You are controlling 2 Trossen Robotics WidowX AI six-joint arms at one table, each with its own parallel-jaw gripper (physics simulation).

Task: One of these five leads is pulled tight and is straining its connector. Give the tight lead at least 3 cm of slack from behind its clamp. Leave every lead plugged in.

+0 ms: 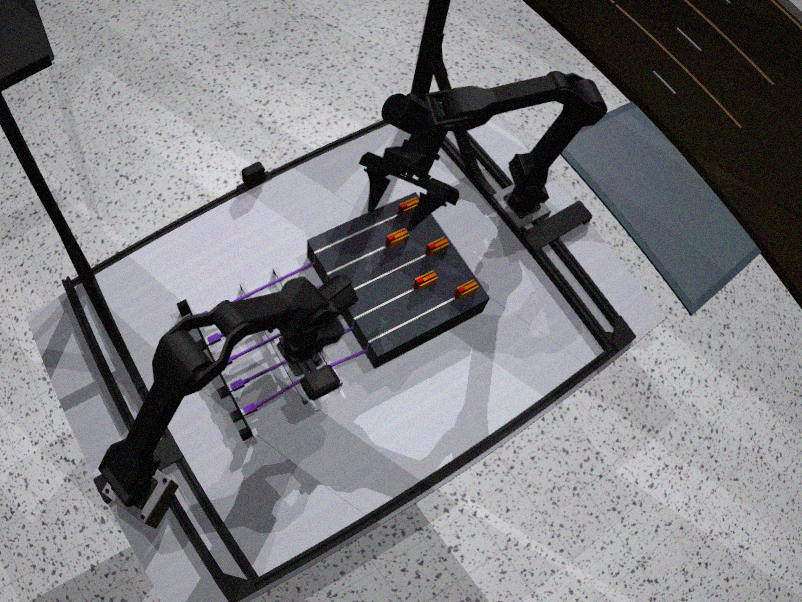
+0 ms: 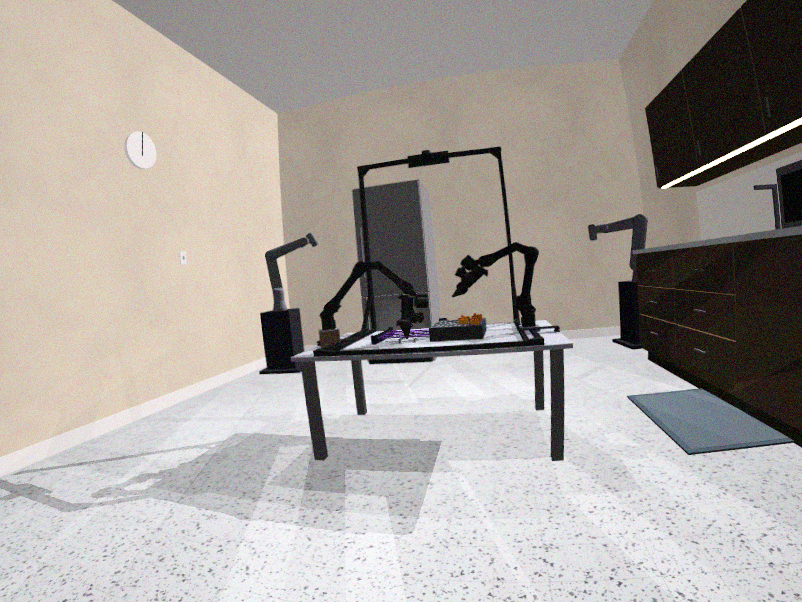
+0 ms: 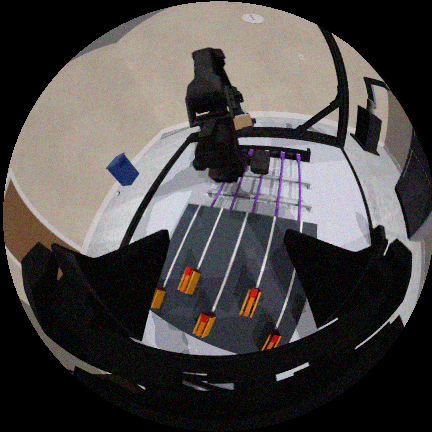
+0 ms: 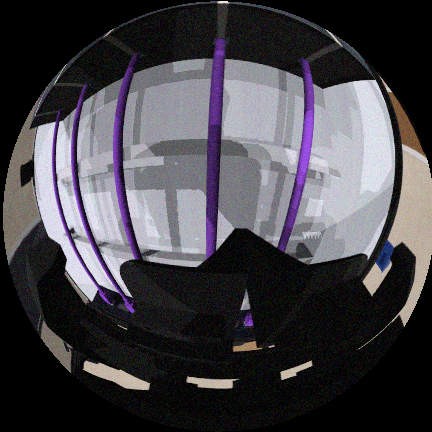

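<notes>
A dark board lies mid-table with five white leads ending in orange connectors. Purple leads run from the board's near edge over clear comb rails to a black clamp bar. My right gripper is shut and empty, low over the purple leads just beside the middle one. My left gripper is open and empty, hanging above the board's connector end.
A black frame rims the table. A gantry post rises behind the board. A small black block sits on the far rim. A grey mat lies on the floor. A blue box shows off the table.
</notes>
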